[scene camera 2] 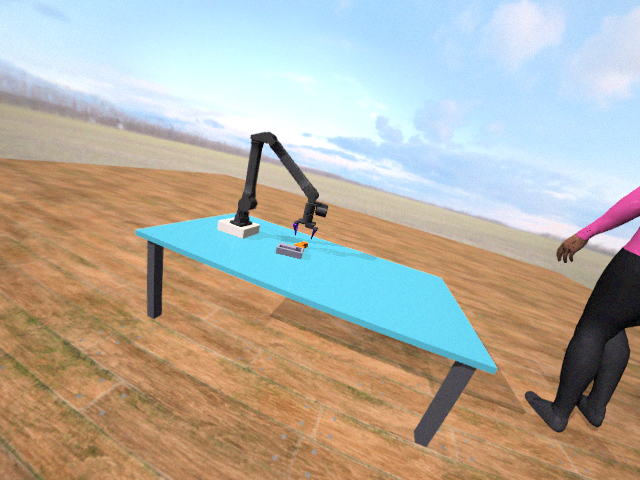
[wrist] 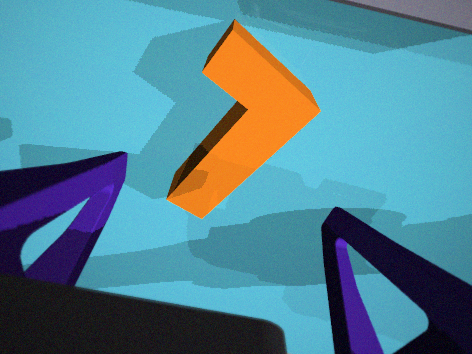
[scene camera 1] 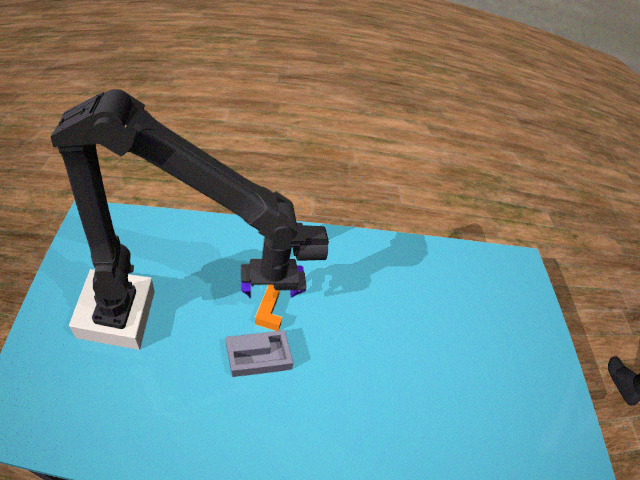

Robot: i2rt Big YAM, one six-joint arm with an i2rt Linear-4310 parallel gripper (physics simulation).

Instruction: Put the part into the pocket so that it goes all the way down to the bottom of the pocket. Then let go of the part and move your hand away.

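Where they show: gripper, fingertip midpoint: (scene camera 2: 303, 237) (wrist: 233, 192) (scene camera 1: 270, 295); arm's base at its link origin: (scene camera 2: 241, 223) (scene camera 1: 115, 306).
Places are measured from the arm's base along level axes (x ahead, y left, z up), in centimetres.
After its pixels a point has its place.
The part is an orange L-shaped piece (scene camera 1: 266, 312) {x 36.7, y 6.8, z -2.7 cm} (scene camera 2: 301, 244) {x 37.3, y 8.5, z -2.9 cm} (wrist: 270, 117) {x 36.3, y 6.4, z -2.7 cm}. It lies flat on the blue table, just behind the grey pocket block in scene camera 1 and outside the pocket. The pocket block (scene camera 1: 262, 369) {x 37.1, y -8.5, z -3.4 cm} (scene camera 2: 289, 253) {x 37.5, y -8.4, z -3.9 cm} has an L-shaped pocket that shows empty in scene camera 1; an edge of the block (wrist: 445, 7) {x 32.9, y -1.1, z -2.1 cm} shows at the top right of the wrist view. My gripper (scene camera 1: 271, 295) {x 37.3, y 8.7, z 1.7 cm} (scene camera 2: 303, 236) {x 37.3, y 8.7, z 1.7 cm} (wrist: 233, 192) {x 37.3, y 8.7, z 1.7 cm} is wide open with nothing between its purple fingers. It is above the table, over the part's far end, which it partly hides in scene camera 1.
The blue table (scene camera 1: 439, 361) {x 80.6, y -1.5, z -5.7 cm} (scene camera 2: 361, 289) {x 78.4, y -15.6, z -5.7 cm} carries the arm's white base block (scene camera 1: 105, 338) {x -1.0, y -7.7, z -2.9 cm} (scene camera 2: 237, 228) {x 3.2, y -7.5, z -0.8 cm} at the left. The pocket block's near side faces the front of scene camera 1. A person (scene camera 2: 594, 330) stands on the floor beyond the table's right end.
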